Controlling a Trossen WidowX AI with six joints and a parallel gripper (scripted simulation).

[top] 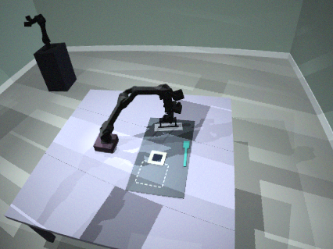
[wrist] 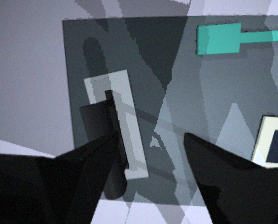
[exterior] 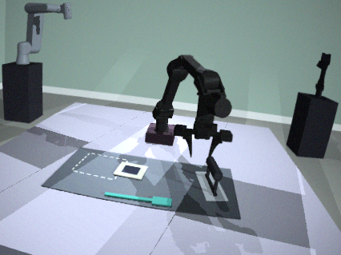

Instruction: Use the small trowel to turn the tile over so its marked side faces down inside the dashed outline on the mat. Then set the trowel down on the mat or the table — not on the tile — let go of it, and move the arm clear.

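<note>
Right now the trowel is 10 mm behind my gripper tip, 60 mm to the left of it and 80 mm below it. Round my gripper tip: tile 80 mm behind, 230 mm to the right, 110 mm below; then dark mat 40 mm behind, 170 mm to the right, 140 mm below; then teal flat tool 100 mm ahead, 160 mm to the right, 110 mm below.
</note>
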